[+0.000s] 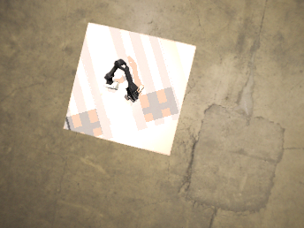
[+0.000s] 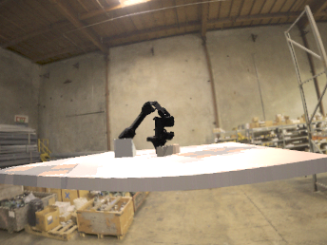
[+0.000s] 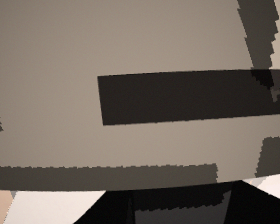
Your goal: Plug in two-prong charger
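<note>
My gripper tip is now 2 cm short of the two-prong charger, 1 cm to the left of it and 1 cm below it.
</note>
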